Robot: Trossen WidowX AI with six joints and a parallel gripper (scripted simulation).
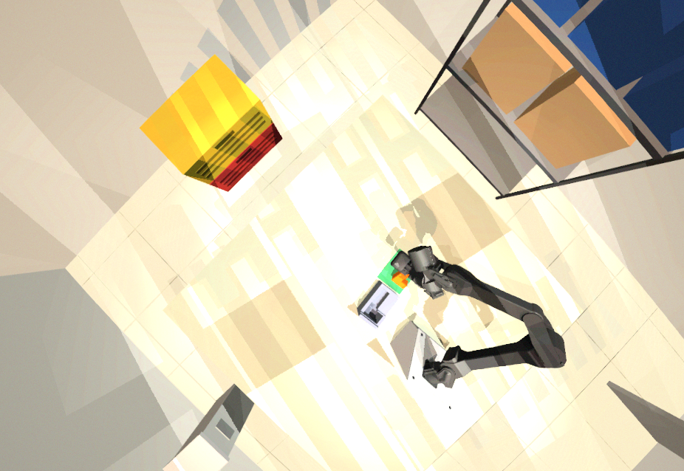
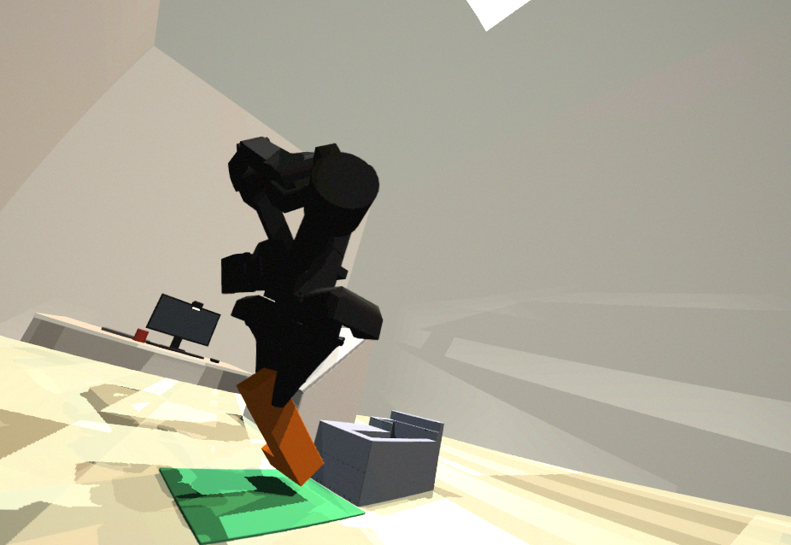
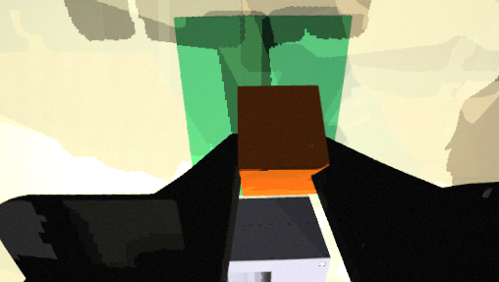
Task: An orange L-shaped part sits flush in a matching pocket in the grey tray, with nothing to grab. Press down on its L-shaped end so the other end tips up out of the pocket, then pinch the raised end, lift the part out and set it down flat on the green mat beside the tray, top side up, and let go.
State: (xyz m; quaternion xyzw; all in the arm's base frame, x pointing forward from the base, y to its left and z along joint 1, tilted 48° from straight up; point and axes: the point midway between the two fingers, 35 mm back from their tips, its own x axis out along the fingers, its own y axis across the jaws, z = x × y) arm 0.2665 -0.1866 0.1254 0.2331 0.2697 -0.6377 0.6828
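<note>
My gripper tip is 100 mm above the green mat and 20 mm to the right of it. The rest, counted from my gripper tip: orange L-shaped part: 30 mm to the left, 30 mm below, 20 mm behind.
</note>
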